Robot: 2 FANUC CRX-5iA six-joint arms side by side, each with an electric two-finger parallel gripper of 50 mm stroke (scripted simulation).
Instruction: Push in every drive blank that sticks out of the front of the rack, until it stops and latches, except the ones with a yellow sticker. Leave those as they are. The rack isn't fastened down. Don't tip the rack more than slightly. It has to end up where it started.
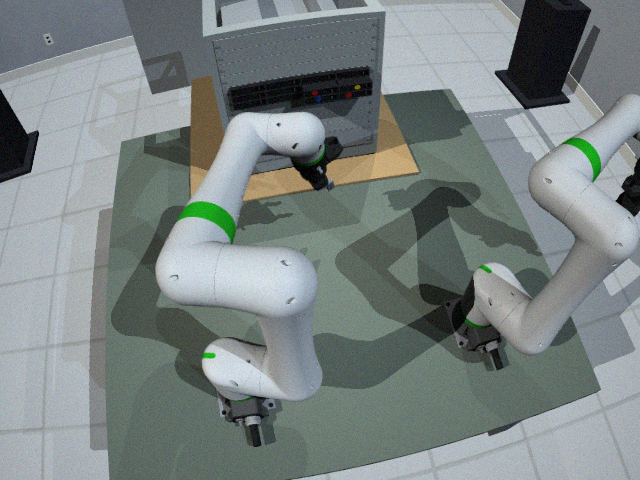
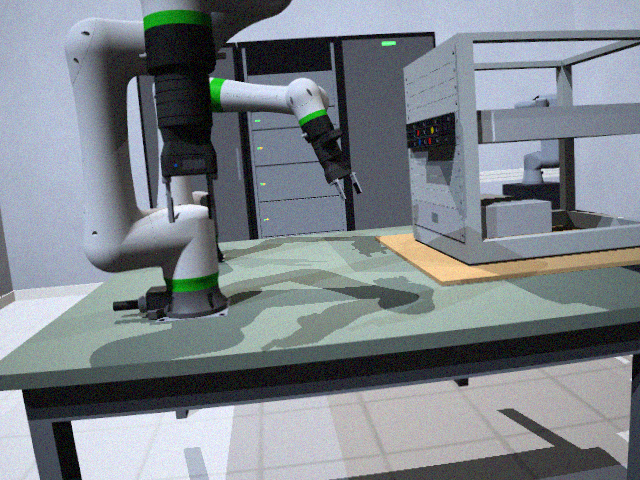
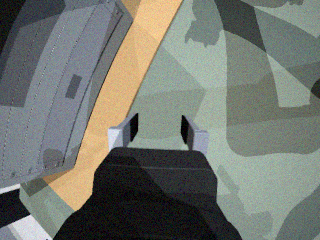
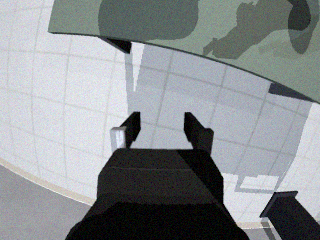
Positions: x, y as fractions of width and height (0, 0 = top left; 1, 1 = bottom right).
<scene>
I see my left gripper (image 2: 0.55, 0.41), my right gripper (image 4: 0.51, 0.51), a grey rack (image 2: 0.72, 0.47) and a wooden board (image 1: 0.61, 0.33).
The grey rack shows as well in image 1 (image 1: 0.37, 0.11) and in image 3 (image 3: 0.19, 0.26). My left gripper shows as well in image 3 (image 3: 0.50, 0.51). Image 4 does not show the grey rack: it is out of frame.
</scene>
